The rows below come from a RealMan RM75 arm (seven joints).
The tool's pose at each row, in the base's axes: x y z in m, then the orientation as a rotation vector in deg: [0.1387 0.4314 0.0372 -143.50 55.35 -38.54]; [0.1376 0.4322 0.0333 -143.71 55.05 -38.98]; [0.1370 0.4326 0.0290 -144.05 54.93 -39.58]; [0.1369 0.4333 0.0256 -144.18 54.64 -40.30]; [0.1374 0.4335 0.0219 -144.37 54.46 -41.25]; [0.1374 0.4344 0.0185 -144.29 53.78 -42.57]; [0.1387 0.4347 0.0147 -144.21 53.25 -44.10]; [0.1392 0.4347 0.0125 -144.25 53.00 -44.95]
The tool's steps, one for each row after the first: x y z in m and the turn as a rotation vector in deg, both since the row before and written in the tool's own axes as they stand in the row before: [-0.0024 0.0019 0.0027 -0.02 0.26 -0.34]; [-0.0020 0.0021 0.0032 -0.21 0.43 -0.32]; [-0.0016 0.0012 0.0028 0.05 0.45 -0.35]; [-0.0010 0.0014 0.0033 -0.05 0.65 -0.36]; [-0.0018 0.0010 0.0029 0.41 0.77 -0.58]; [-0.0007 0.0010 0.0038 0.34 0.96 -0.54]; [-0.0005 0.0008 0.0020 0.09 0.55 -0.32]
